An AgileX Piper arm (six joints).
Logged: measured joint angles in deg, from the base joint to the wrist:
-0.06 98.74 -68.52 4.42 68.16 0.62
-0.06 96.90 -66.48 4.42 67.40 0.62
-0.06 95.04 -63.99 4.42 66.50 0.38
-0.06 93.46 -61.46 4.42 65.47 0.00
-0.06 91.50 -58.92 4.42 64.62 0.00
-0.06 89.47 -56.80 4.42 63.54 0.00
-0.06 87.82 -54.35 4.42 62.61 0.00
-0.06 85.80 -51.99 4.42 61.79 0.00
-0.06 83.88 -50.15 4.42 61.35 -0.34
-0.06 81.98 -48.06 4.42 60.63 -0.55
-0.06 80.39 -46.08 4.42 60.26 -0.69
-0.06 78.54 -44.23 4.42 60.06 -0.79
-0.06 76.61 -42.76 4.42 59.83 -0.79
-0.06 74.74 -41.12 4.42 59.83 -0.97
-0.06 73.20 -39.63 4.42 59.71 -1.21
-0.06 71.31 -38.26 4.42 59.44 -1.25
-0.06 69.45 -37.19 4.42 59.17 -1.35
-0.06 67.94 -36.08 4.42 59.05 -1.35
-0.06 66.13 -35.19 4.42 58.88 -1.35
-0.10 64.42 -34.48 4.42 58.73 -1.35
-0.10 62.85 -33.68 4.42 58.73 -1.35
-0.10 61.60 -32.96 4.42 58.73 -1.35
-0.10 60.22 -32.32 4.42 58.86 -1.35
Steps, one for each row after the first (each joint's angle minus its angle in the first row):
0.00 -1.84 2.04 0.00 -0.76 0.00
0.00 -3.70 4.53 0.00 -1.66 -0.24
0.00 -5.28 7.06 0.00 -2.69 -0.62
0.00 -7.24 9.60 0.00 -3.54 -0.62
0.00 -9.27 11.72 0.00 -4.62 -0.62
0.00 -10.92 14.17 0.00 -5.55 -0.62
0.00 -12.94 16.53 0.00 -6.37 -0.62
0.00 -14.86 18.37 0.00 -6.81 -0.96
0.00 -16.76 20.46 0.00 -7.53 -1.17
0.00 -18.35 22.44 0.00 -7.90 -1.31
0.00 -20.20 24.29 0.00 -8.10 -1.41
0.00 -22.13 25.76 0.00 -8.33 -1.41
0.00 -24.00 27.40 0.00 -8.33 -1.59
0.00 -25.54 28.89 0.00 -8.45 -1.83
0.00 -27.43 30.26 0.00 -8.72 -1.87
0.00 -29.29 31.33 0.00 -8.99 -1.97
0.00 -30.80 32.44 0.00 -9.11 -1.97
0.00 -32.61 33.33 0.00 -9.28 -1.97
-0.04 -34.32 34.04 0.00 -9.43 -1.97
-0.04 -35.89 34.84 0.00 -9.43 -1.97
-0.04 -37.14 35.56 0.00 -9.43 -1.97
-0.04 -38.52 36.20 0.00 -9.30 -1.97

